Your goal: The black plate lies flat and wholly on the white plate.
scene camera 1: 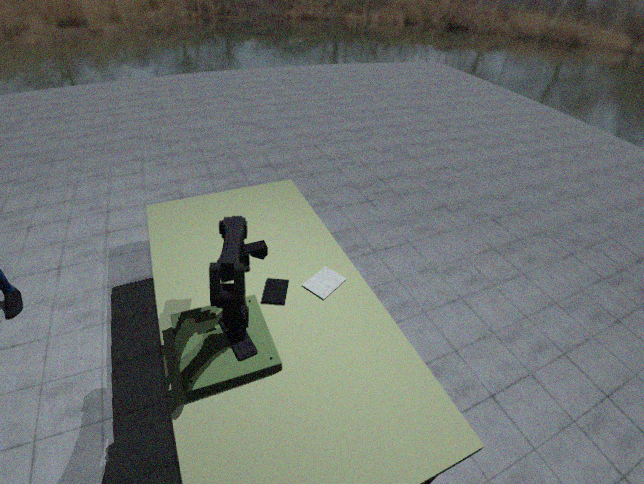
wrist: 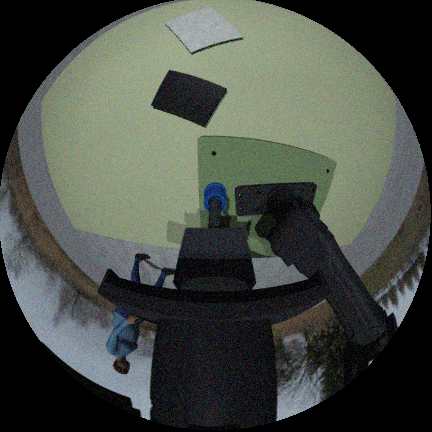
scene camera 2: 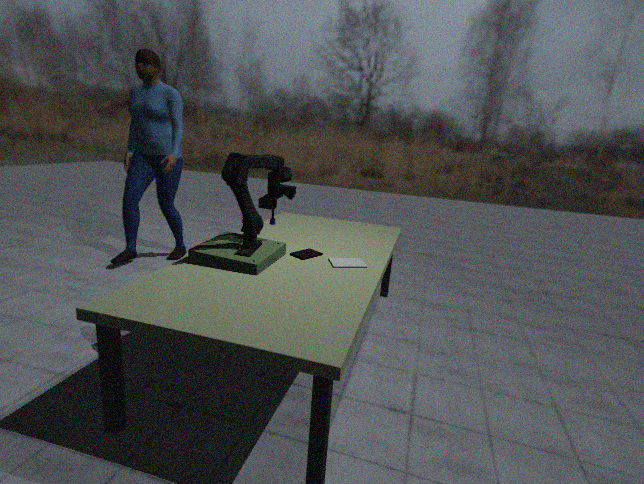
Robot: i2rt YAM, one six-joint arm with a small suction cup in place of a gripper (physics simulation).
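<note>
The black plate lies flat on the table, between the arm's base and the white plate. The white plate lies flat on the table, apart from the black plate and turned at an angle to it. My gripper, a blue suction cup, points down and hangs high above the table, off to the side of the black plate. It touches neither plate and carries nothing, so it is open. In scene camera 1 the cup is hidden behind the arm.
The arm stands on a green base block on the pale yellow-green table. A person in blue is on the paved floor behind the table. The white plate is near the table's long edge.
</note>
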